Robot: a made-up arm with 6 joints.
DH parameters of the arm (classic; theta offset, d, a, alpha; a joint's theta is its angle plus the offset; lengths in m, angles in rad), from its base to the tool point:
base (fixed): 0 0 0 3.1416
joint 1: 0 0.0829 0.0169 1.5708
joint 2: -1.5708 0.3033 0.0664 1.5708
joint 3: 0 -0.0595 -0.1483 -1.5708
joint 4: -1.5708 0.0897 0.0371 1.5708
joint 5: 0 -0.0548 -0.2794 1.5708
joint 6: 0 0.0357 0.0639 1.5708
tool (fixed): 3.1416 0.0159 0 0
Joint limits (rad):
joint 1: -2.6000..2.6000
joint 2: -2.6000..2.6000
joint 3: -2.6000..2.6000
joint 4: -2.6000..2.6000
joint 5: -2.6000..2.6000
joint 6: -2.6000..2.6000
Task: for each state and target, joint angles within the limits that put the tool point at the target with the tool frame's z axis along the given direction. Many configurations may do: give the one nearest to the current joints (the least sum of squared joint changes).
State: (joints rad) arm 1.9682 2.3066 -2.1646 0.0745 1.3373 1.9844
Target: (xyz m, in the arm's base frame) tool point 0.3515 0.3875 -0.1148 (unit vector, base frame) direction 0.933 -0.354 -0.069
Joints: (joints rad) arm 1.0298 2.2168 -1.7666 0.2127 1.1300 2.5094
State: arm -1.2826 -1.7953 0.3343 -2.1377 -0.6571 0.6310
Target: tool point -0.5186 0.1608 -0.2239 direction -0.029 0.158 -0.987
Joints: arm -1.4661 -0.9393 0.2508 -2.4338 -1.1500 -0.2427
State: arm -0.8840 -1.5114 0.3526 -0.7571 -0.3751 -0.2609
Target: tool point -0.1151 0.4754 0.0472 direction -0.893 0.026 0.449
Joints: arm -0.5573 -0.8445 0.4034 -0.3451 -0.5788 -0.2198
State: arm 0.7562 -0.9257 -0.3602 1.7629 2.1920 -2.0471
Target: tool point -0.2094 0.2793 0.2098 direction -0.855 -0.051 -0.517
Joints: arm -0.1182 -1.5089 0.3939 2.0277 2.6000 -2.5931
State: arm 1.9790 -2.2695 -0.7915 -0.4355 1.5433 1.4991
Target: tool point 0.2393 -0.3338 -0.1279 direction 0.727 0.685 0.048
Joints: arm 2.0703 -1.6906 -0.9724 -0.2201 1.7952 1.3388
